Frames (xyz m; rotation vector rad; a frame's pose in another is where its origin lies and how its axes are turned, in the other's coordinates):
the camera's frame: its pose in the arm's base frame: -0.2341 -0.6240 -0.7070 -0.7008 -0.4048 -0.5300
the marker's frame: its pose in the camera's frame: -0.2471 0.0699 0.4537 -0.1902 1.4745 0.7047
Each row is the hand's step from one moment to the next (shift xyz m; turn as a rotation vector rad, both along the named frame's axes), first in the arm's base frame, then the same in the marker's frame.
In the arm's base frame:
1: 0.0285 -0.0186 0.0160 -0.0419 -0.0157 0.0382
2: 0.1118 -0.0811 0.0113 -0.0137 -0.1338 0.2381
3: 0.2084 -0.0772 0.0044 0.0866 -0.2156 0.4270
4: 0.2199 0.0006 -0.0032 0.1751 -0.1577 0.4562
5: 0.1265 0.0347 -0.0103 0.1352 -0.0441 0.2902
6: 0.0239 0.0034 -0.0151 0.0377 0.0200 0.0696
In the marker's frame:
1: 0.0031 -0.0245 0.0284 -0.0381 -0.0308 -0.0326
2: 0.0593 -0.0793 0.0969 -0.1477 -0.2285 0.0273
3: 0.0924 -0.0746 0.1879 -0.2422 -0.3905 0.1587
4: 0.0684 -0.0024 0.2090 -0.2657 -0.3544 0.2597
5: 0.0315 0.0330 0.1234 -0.1864 -0.1761 0.1967
6: 0.0185 0.0095 0.0194 -0.0565 -0.0153 0.0570

